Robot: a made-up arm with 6 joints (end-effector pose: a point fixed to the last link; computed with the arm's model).
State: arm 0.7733 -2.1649 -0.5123 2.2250 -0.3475 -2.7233
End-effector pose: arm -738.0 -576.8 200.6 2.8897 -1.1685 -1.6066
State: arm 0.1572 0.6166 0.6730 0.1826 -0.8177 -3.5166
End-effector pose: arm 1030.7 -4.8 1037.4 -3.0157 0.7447 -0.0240
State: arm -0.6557 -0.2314 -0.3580 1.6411 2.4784 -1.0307
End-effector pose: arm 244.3 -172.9 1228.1 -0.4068 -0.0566 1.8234
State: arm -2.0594 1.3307 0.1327 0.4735 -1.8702 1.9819
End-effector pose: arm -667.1 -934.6 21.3 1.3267 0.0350 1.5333
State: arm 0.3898 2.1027 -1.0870 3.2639 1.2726 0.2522
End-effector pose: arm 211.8 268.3 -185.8 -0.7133 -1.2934 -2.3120
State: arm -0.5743 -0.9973 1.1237 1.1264 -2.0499 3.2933
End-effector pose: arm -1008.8 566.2 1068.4 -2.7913 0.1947 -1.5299
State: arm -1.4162 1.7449 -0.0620 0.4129 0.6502 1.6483
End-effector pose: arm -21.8 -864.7 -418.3 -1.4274 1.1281 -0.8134
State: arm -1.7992 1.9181 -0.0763 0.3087 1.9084 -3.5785
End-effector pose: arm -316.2 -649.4 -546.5 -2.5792 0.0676 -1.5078
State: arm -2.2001 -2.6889 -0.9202 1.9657 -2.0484 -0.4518
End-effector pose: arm 434.6 486.6 -137.3 0.6656 0.5443 2.2223
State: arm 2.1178 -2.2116 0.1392 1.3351 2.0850 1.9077
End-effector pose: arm 655.2 -1000.0 -79.1 0.3299 0.5151 -2.8281
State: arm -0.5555 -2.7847 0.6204 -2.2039 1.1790 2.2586
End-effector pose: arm -651.7 522.1 -619.3 2.9865 -0.4428 -2.7275
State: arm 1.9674 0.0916 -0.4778 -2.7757 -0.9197 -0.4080
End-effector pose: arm -325.0 367.8 827.8 -3.0549 -0.3035 2.2702
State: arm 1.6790 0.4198 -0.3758 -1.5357 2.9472 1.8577
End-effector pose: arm -58.4 592.9 599.0 -0.4483 -0.7832 -1.1867
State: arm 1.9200 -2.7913 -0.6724 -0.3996 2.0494 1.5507
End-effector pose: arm 321.9 -429.3 -171.3 1.9521 0.9599 -0.5755
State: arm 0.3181 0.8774 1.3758 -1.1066 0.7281 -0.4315
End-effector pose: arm 1169.7 305.6 919.8 2.0336 -0.6668 -0.5410
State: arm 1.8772 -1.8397 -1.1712 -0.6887 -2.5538 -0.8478
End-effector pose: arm 253.7 -369.7 211.0 2.7299 1.0193 -2.0022
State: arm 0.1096 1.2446 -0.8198 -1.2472 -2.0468 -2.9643
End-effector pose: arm 494.8 0.4 169.6 0.3845 -0.5674 1.7181
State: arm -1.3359 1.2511 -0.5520 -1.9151 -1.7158 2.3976
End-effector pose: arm 195.0 -570.0 79.2 0.9629 -0.0638 -0.1323
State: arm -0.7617 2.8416 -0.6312 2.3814 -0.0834 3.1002
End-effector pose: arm -83.7 249.0 -589.9 -2.3577 -0.2702 2.4395
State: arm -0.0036 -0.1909 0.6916 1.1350 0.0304 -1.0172
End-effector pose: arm 20.2 -71.4 1607.5 -0.1520 -0.8949 0.0405
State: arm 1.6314 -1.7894 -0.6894 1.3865 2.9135 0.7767
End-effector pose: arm 80.4 -813.9 548.5 -2.9122 1.0147 -1.9449
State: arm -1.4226 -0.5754 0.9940 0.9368 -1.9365 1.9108
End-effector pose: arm -192.4 611.0 1491.7 -1.9120 0.3665 -2.3598
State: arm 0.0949 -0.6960 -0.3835 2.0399 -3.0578 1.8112
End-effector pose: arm -171.3 60.4 1229.2 -2.8905 0.2738 -2.9691
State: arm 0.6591 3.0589 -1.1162 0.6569 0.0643 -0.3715
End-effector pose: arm -127.2 -267.8 -308.0 2.9160 -0.9814 -2.5531
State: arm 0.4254 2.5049 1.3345 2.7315 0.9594 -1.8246
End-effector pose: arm 661.9 469.9 -927.5 1.5487 0.9637 2.9577
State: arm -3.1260 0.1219 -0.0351 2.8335 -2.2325 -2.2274
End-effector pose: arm -601.8 -170.4 1114.4 1.6452 -0.9948 0.4703
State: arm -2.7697 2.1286 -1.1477 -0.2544 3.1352 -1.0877
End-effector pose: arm -333.5 45.4 -142.1 0.8331 0.1409 -2.7713
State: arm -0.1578 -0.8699 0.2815 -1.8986 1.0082 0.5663
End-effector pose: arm -339.4 109.1 1206.5 2.1461 -0.3858 -1.2017
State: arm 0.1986 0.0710 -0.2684 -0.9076 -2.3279 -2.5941
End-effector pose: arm 494.8 -6.5 856.0 -1.4067 0.1945 2.7168
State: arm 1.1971 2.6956 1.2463 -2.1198 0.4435 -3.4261
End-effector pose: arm 31.4 321.5 -1096.1 -2.5838 1.1777 -0.6726
